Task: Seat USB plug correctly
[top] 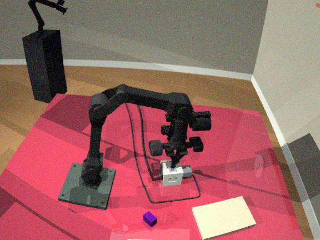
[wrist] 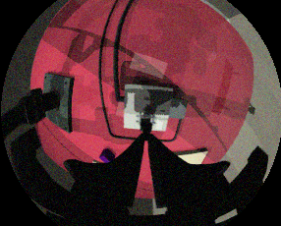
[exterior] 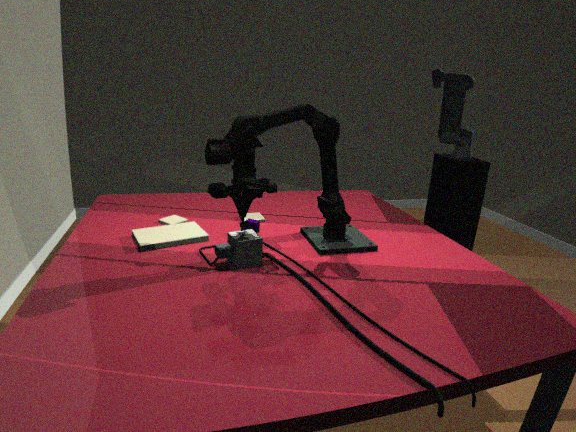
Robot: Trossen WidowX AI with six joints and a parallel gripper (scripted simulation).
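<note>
My gripper tip is 2 cm above the dark USB plug. From my gripper tip the other things lie so: purple block: 21 cm to the right, 10 cm below, 3 cm behind; cream pad: 24 cm ahead, 12 cm to the right, 11 cm below.
</note>
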